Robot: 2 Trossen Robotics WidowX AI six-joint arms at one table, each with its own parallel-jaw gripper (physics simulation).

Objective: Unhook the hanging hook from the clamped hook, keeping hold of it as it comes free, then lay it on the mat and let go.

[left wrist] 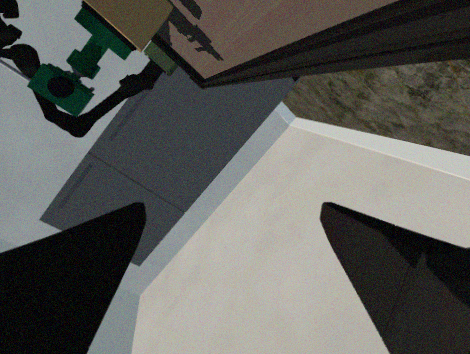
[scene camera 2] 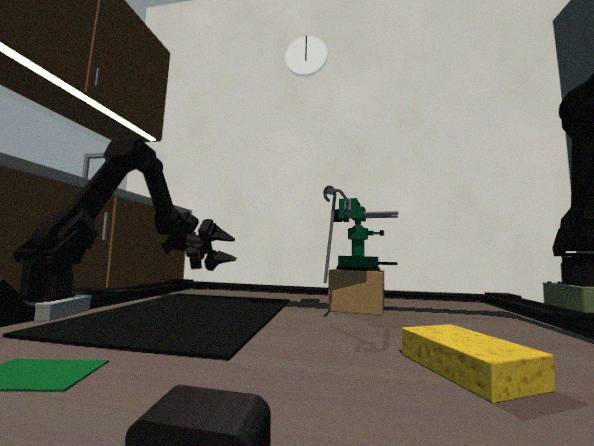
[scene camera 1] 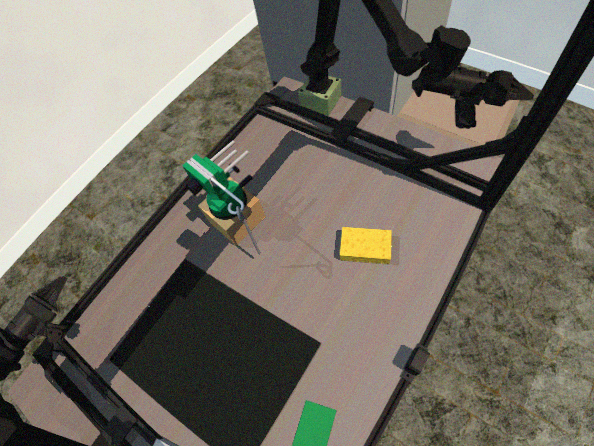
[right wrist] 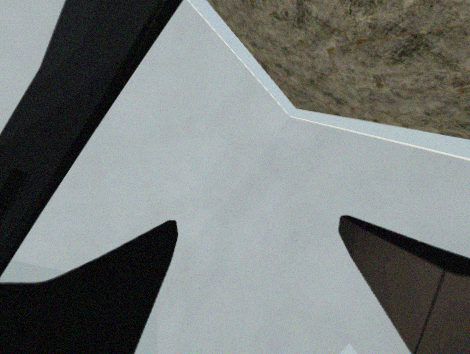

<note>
The left gripper (scene camera 1: 63, 277) is open, with nothing in its grasp. The right gripper (scene camera 1: 522, 96) is open and holds nothing. The table carries a green card (scene camera 2: 34, 375).
The left gripper shows as well in the left wrist view (left wrist: 234, 211) and in scene camera 2 (scene camera 2: 235, 249). The right gripper is seen too in the right wrist view (right wrist: 257, 225). The left wrist view does not show the green card: it is out of frame. The right wrist view misses the green card: it is out of frame.
</note>
